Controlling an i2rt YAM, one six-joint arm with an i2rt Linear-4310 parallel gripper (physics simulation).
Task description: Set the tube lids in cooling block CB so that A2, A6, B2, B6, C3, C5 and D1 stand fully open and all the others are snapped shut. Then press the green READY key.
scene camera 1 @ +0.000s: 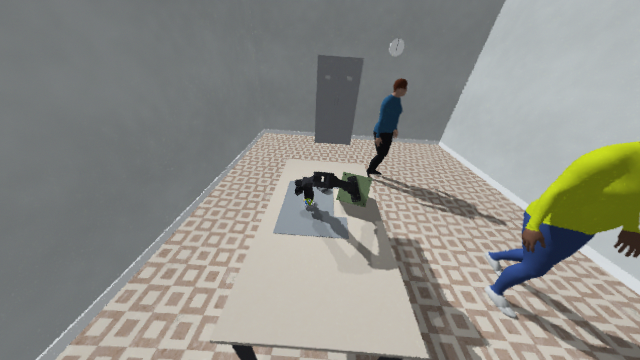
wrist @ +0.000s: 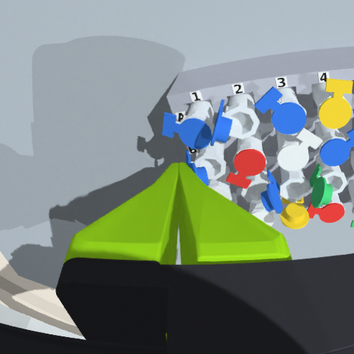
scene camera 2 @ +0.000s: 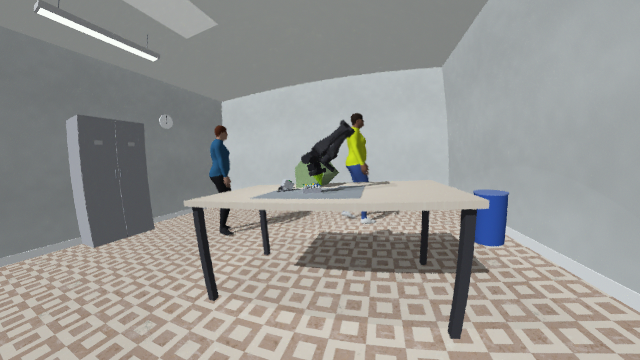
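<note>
My gripper is shut and empty, its green tips at the left side of cooling block CB, just left of B1's blue lid. B1's mouth is uncovered and this lid stands on edge. A1's blue lid lies over its tube. A2's blue lid stands up beside its open mouth. Lids at A3, A4, B2 and B3 cover their tubes. C3's blue lid stands beside its mouth. The fingers hide the lower left tubes; columns 5 and 6 are mostly out of the wrist view.
The block stands on a blue-grey mat on the beige table. A small grey device stands left of the block in scene view 2. The arm's green base plate is at the table's edge. Two people stand beyond the table.
</note>
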